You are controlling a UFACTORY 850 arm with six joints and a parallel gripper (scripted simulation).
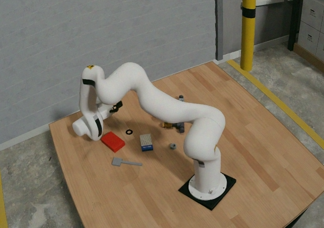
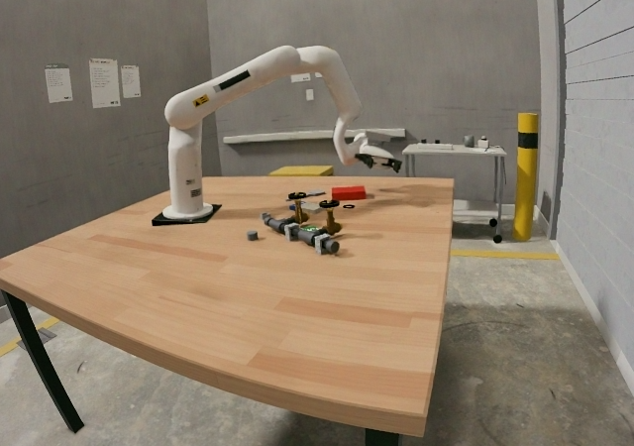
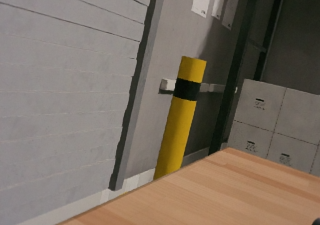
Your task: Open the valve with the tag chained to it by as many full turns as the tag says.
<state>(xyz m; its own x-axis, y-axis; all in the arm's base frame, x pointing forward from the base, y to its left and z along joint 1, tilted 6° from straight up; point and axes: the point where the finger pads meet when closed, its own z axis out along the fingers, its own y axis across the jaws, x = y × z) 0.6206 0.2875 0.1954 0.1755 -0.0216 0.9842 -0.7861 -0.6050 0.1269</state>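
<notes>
My gripper is now 280 mm to the left of the green tag, 140 mm above it and 120 mm past it. The rest, counted from my hand: red block (170 mm behind, 120 mm below, 80 mm to the left); then grey paddle-shaped tool (330 mm behind, 130 mm below, 50 mm to the left); then blue-and-grey box (240 mm behind, 130 mm below, 100 mm to the right).
</notes>
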